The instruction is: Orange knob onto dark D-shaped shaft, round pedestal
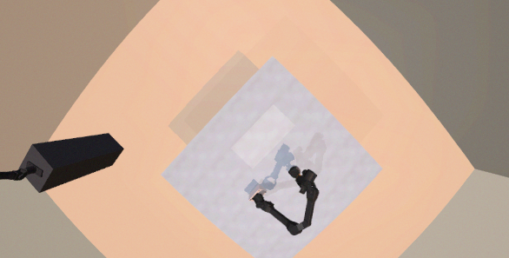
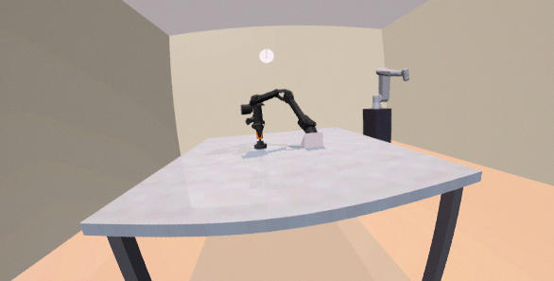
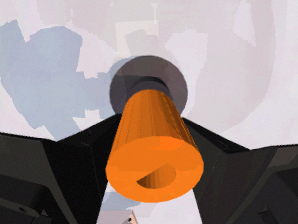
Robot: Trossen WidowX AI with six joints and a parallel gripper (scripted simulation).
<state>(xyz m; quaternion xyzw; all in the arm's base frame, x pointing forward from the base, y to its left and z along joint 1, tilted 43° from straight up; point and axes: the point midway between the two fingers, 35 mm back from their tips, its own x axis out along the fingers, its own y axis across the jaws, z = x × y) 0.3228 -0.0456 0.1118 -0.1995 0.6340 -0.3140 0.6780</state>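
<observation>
Now: the orange knob 2 cm above my gripper tip. The rest, counted from my gripper tip: round dark pedestal (4 cm below).
</observation>
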